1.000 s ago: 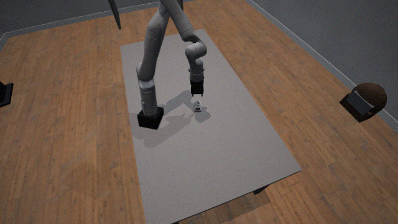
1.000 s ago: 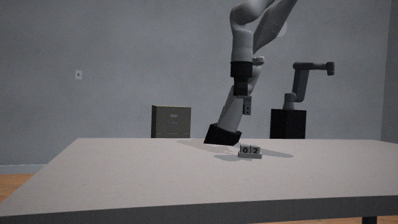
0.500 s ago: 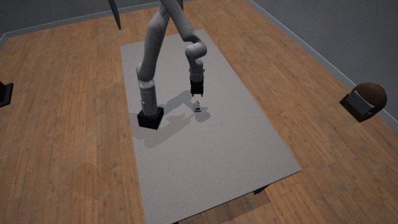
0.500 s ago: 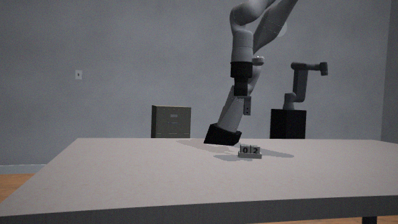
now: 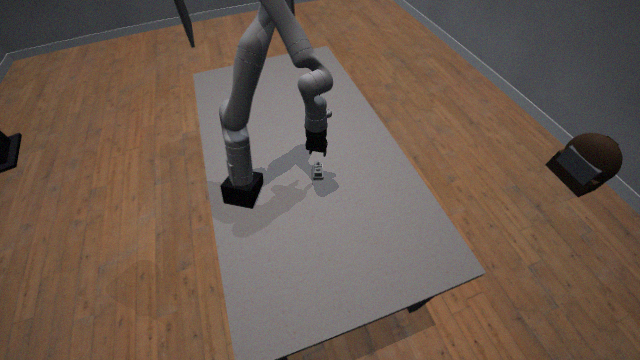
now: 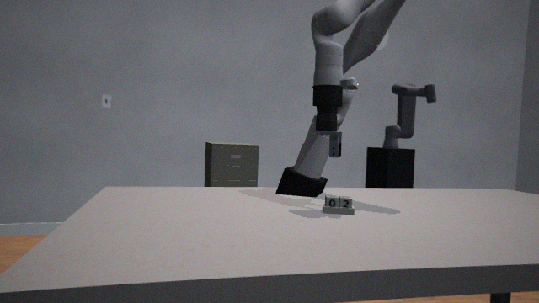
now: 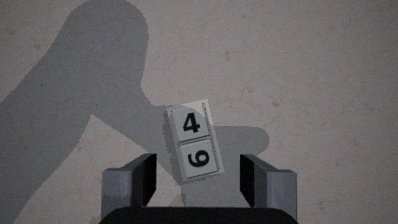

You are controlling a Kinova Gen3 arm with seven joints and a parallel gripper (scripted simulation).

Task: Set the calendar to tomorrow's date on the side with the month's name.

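Right now the digit cube is 14 cm below my hand. From my hand the other things lie so: calendar tray 15 cm below, 1 cm to the left.
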